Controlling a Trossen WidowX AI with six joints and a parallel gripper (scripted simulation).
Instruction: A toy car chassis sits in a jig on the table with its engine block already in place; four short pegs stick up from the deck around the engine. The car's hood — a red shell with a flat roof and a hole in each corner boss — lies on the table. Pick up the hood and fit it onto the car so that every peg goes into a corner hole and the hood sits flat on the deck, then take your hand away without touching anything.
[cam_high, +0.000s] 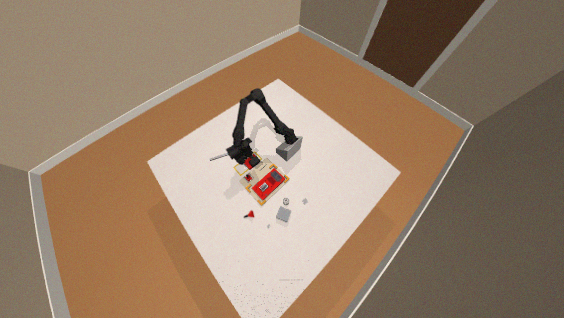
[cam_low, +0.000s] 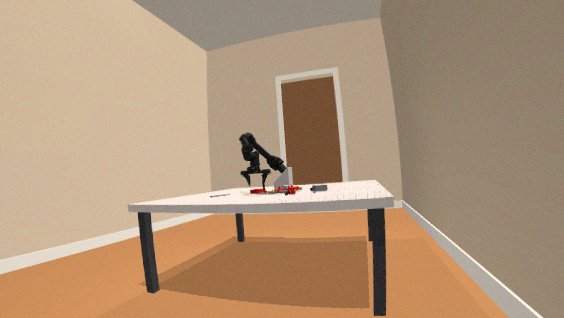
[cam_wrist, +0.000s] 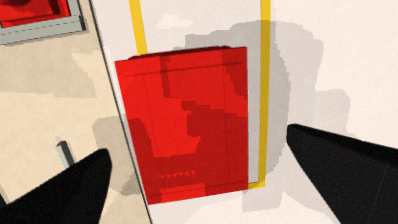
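The red hood is 10 mm behind my gripper tip and 30 mm below it. From my gripper tip the other things lie so: thin grey rod (140 mm ahead, 190 mm to the right, 40 mm below); grey engine block (50 mm ahead, 210 mm to the left, 20 mm below); tiny grey piece (90 mm behind, 440 mm to the left, 50 mm below).
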